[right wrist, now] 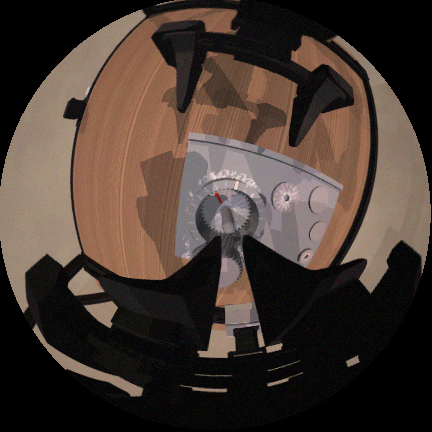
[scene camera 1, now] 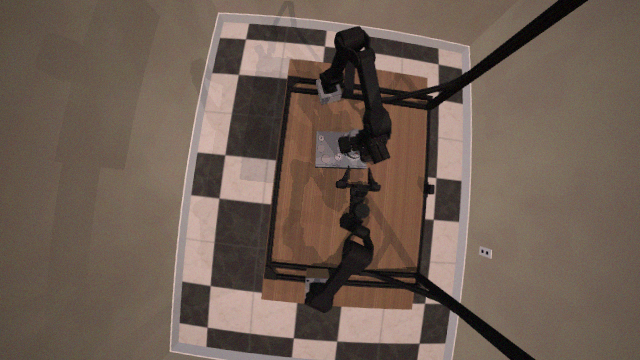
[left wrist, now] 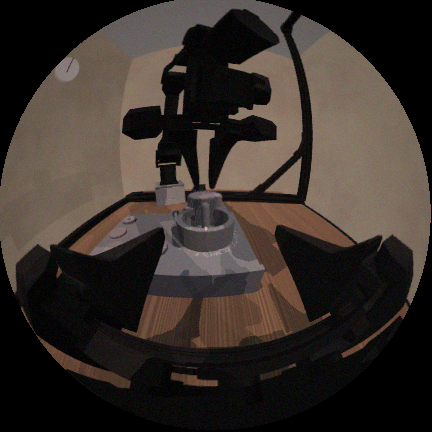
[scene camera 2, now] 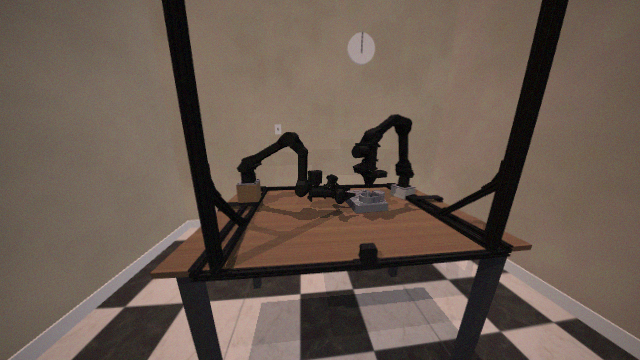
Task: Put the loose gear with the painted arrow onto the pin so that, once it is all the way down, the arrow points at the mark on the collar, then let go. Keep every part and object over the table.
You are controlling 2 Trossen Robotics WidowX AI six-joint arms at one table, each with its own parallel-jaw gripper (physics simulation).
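The gear with the red arrow [right wrist: 235, 206] lies low inside the round collar [left wrist: 205, 241], around the pin [right wrist: 227, 218] [left wrist: 206, 215]. In the right wrist view the red arrow [right wrist: 218, 198] points up and left, while the pale mark [right wrist: 236, 185] on the collar is farther right, so they are not in line. Whether the gear is fully down cannot be told. My right gripper [right wrist: 231, 240] [left wrist: 203, 188] [scene camera 2: 369, 183] is above the collar, fingers nearly together with a narrow empty gap. My left gripper [left wrist: 220, 232] [scene camera 1: 359, 170] is wide open and empty beside the base plate's edge.
The grey base plate [scene camera 1: 327, 150] [scene camera 2: 370, 207] [left wrist: 210, 285] carries the collar. A tall toothed gear [right wrist: 230, 274] [left wrist: 205, 197] stands close beside the collar. A toothed disc [right wrist: 286, 197] and several low discs sit on the plate. Black frame rails edge the wooden table [scene camera 2: 300, 240].
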